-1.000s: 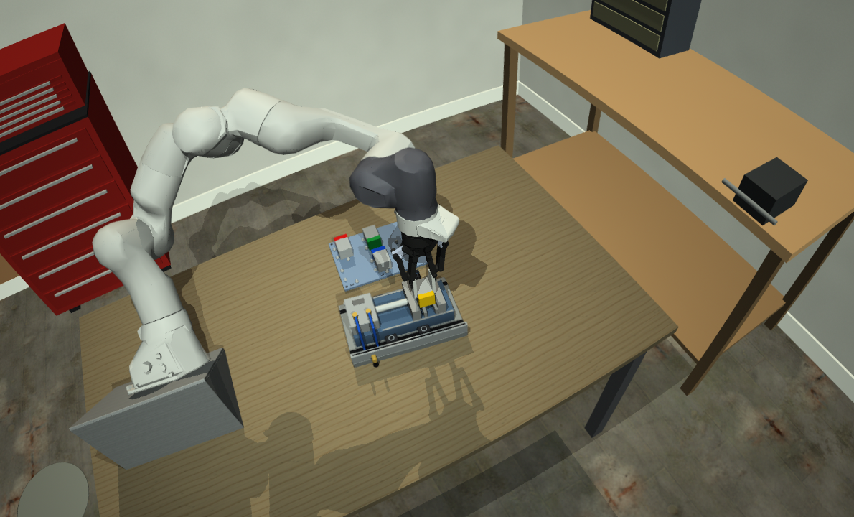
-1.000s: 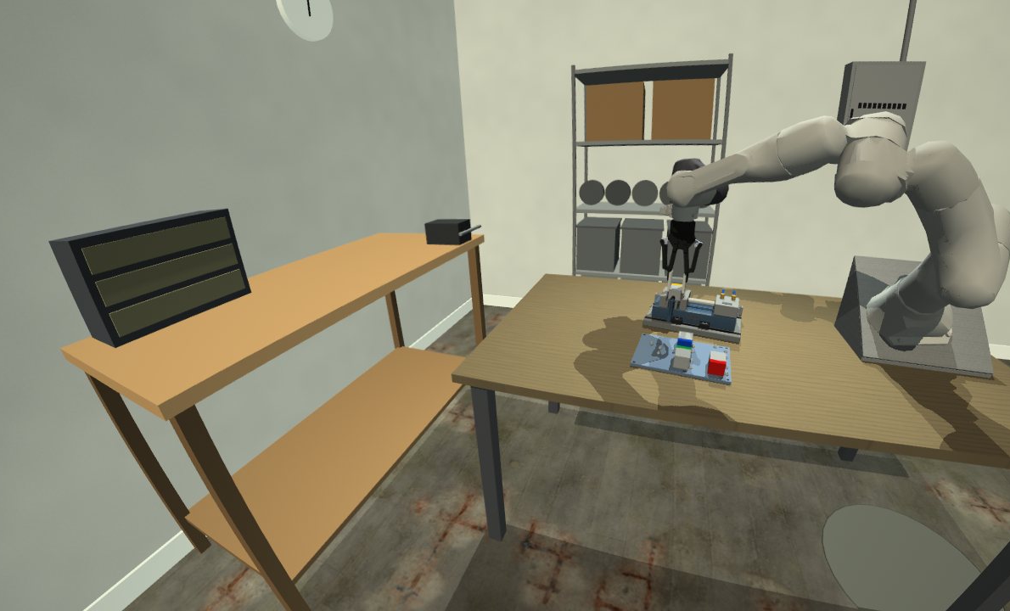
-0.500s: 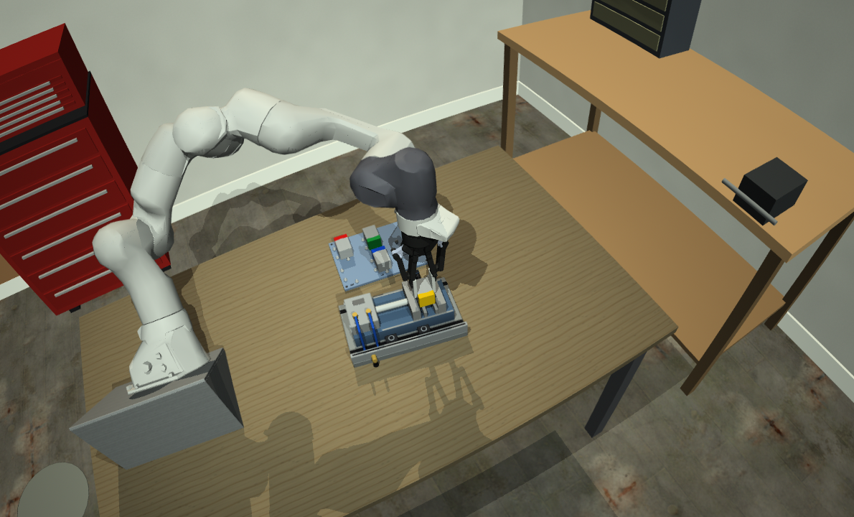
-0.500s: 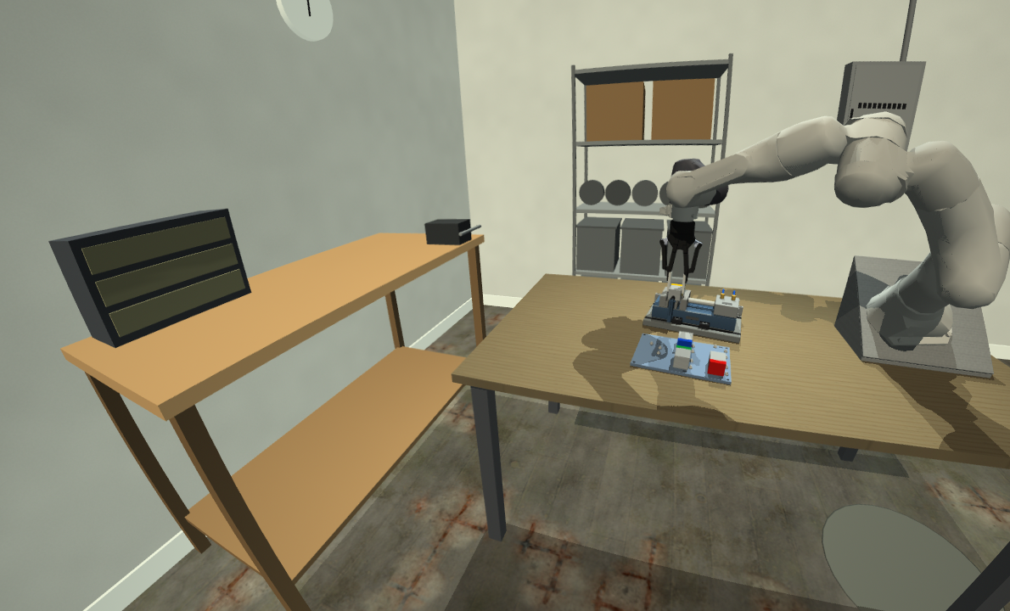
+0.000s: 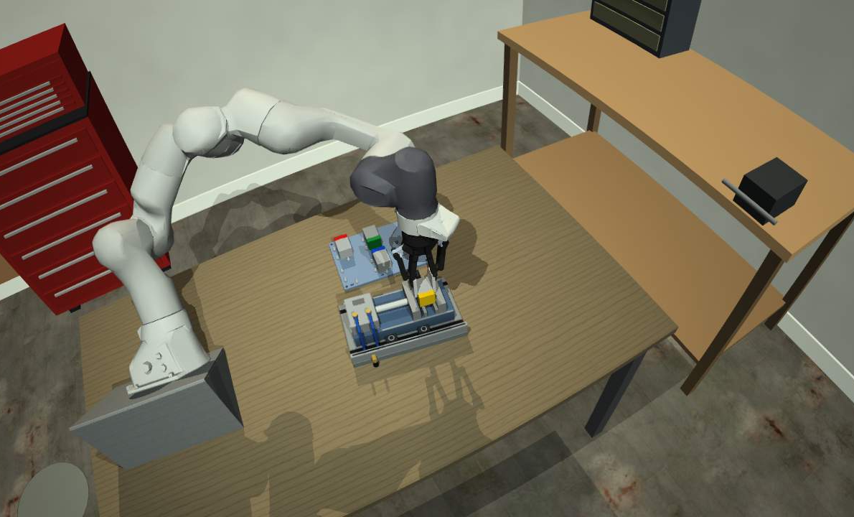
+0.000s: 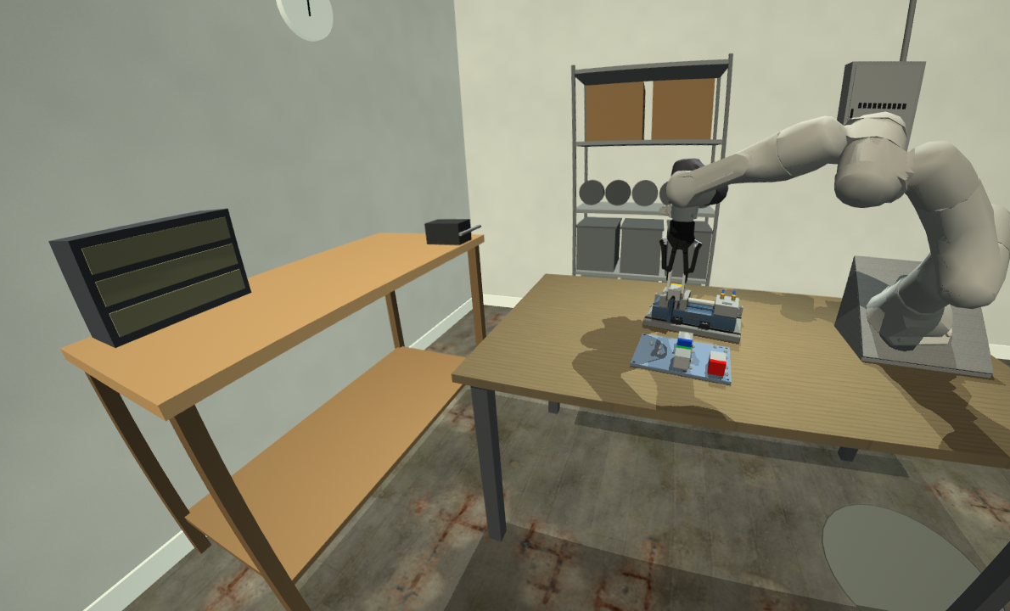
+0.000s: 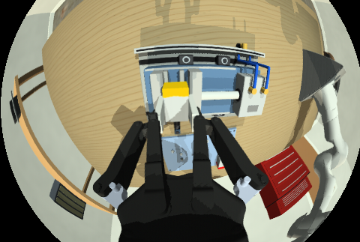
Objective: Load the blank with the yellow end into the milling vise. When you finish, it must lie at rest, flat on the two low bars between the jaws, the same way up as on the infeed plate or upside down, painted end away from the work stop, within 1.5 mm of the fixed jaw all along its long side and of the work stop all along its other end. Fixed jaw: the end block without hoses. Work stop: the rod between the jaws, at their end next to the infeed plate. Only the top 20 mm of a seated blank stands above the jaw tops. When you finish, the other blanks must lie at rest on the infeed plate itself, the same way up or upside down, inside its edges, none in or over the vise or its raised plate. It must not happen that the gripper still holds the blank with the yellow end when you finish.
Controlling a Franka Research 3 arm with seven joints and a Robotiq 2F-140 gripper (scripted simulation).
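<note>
Right now my hand is 60 mm above the fixed jaw and 30 mm short of it. The rest, counted from my hand: vise (90 mm below, 70 mm behind, 10 mm to the left); hosed end block (160 mm behind, 60 mm below, 20 mm to the left); work stop (50 mm to the left, 40 mm below, 10 mm ahead).
</note>
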